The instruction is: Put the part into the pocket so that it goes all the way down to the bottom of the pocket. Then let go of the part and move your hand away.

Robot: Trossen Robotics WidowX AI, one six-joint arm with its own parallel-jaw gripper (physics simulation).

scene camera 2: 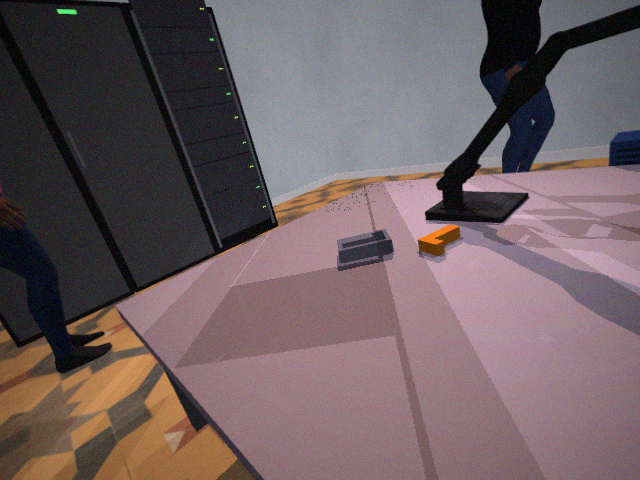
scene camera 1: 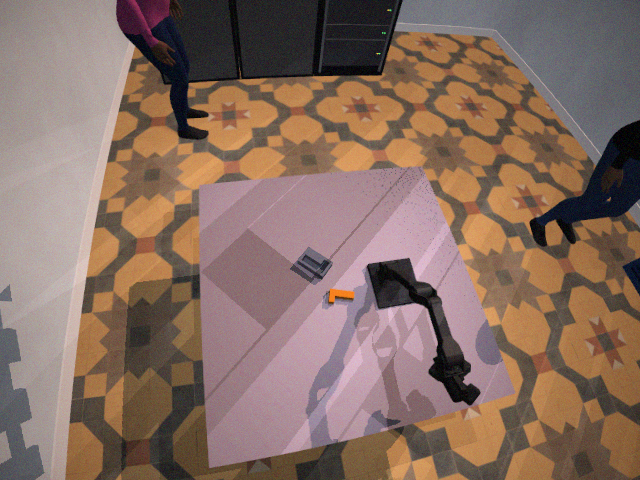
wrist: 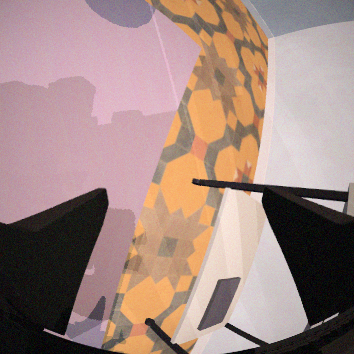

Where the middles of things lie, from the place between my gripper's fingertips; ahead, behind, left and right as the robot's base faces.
Labels:
The orange L-shaped part [scene camera 2: 433, 243] is 22 cm ahead of my hand, 54 cm to the right of it and 17 cm below it.

